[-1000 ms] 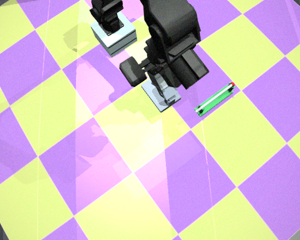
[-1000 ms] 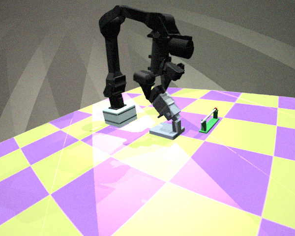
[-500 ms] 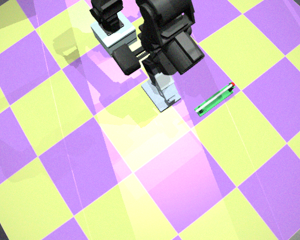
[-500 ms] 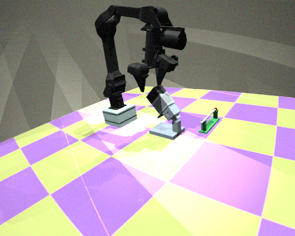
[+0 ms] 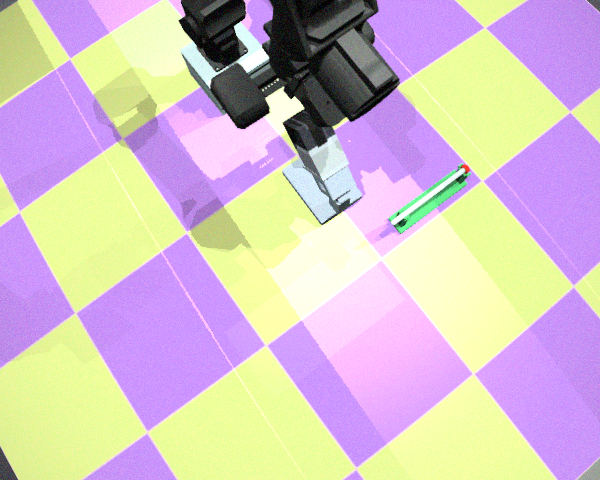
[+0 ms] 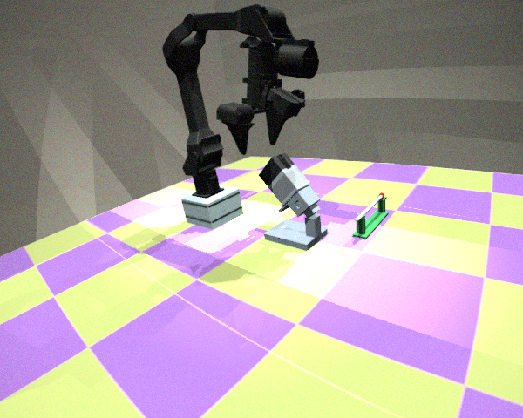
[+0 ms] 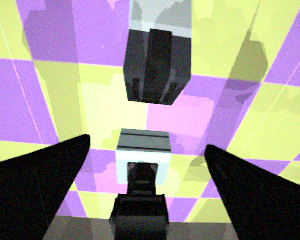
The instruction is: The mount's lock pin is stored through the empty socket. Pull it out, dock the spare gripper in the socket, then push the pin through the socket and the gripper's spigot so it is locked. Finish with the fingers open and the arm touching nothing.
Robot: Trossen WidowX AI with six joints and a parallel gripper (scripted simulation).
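Now: the green rack 20 cm ahead of my gripper tip, 16 cm below it and 12 cm to the left of it. From my gripper tip the other things lie so: spare gripper: 7 cm below, 7 cm ahead; grey mount: 13 cm below, 9 cm ahead.
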